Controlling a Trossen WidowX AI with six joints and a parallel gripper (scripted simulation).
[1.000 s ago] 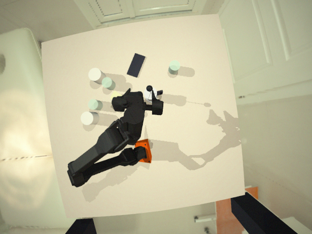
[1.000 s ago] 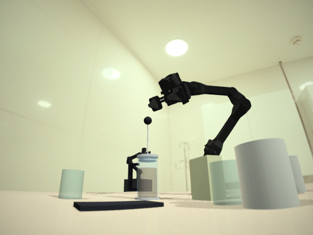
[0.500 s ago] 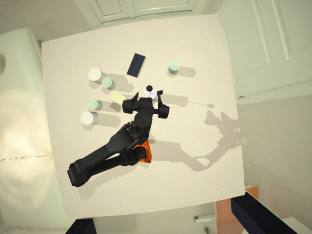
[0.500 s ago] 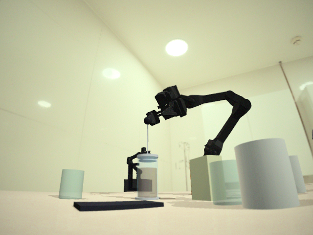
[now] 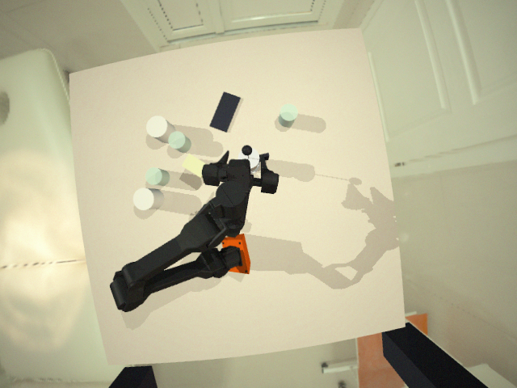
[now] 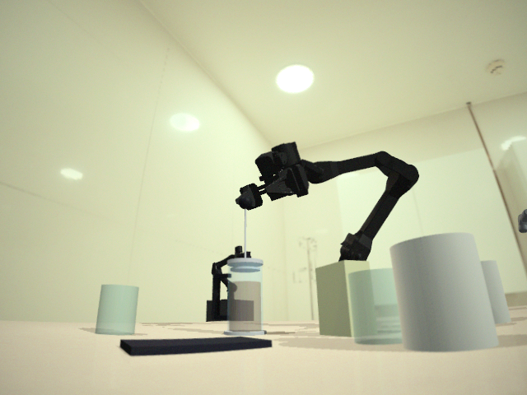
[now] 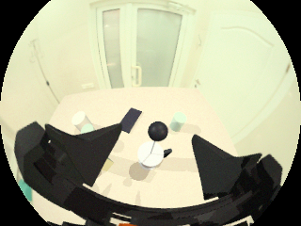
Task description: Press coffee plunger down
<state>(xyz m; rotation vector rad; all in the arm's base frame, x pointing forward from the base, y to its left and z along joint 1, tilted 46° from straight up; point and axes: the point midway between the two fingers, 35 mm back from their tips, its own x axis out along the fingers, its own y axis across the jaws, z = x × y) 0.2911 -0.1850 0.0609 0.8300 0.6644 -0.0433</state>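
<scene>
The coffee press is 15 cm below my gripper tip, 2 cm to the right of it and 1 cm ahead of it. From my gripper tip the other things lie so: pale yellow block: 22 cm below, 18 cm to the left, 2 cm ahead; dark flat slab: 27 cm below, 23 cm ahead, 6 cm to the left.
</scene>
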